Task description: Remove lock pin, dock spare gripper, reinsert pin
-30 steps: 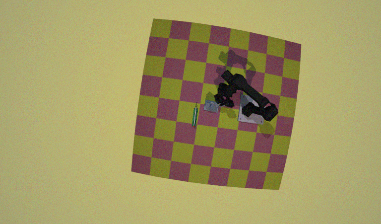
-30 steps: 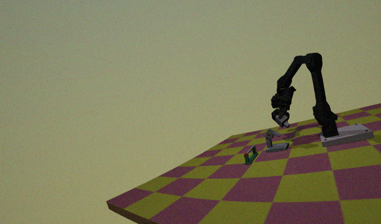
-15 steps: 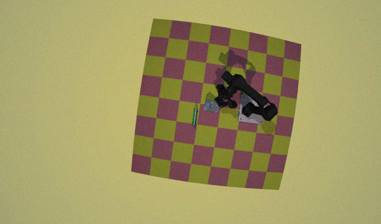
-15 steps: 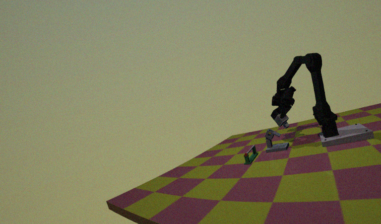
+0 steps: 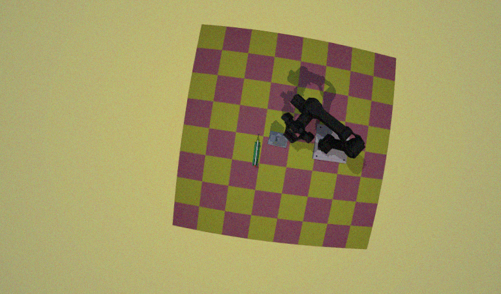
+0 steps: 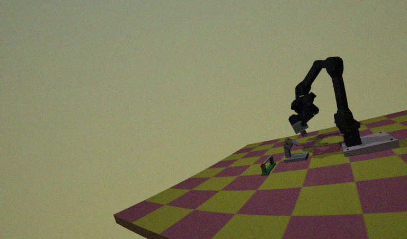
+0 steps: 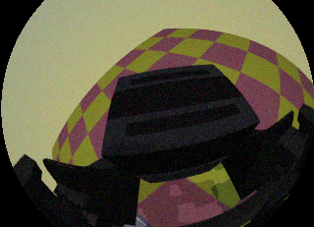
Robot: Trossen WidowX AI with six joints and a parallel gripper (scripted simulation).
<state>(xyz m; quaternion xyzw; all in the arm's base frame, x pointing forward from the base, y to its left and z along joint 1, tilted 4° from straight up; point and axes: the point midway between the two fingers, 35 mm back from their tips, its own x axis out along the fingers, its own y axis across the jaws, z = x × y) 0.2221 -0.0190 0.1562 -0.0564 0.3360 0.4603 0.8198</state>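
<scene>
Now: gripper tip 150 mm short of the green cradle, 120 mm to the right of it and 120 mm above it. The rest, counted from my gripper tip: spare gripper: 10 mm to the right, 10 mm behind; mount: 90 mm below, 50 mm ahead, 10 mm to the left.
</scene>
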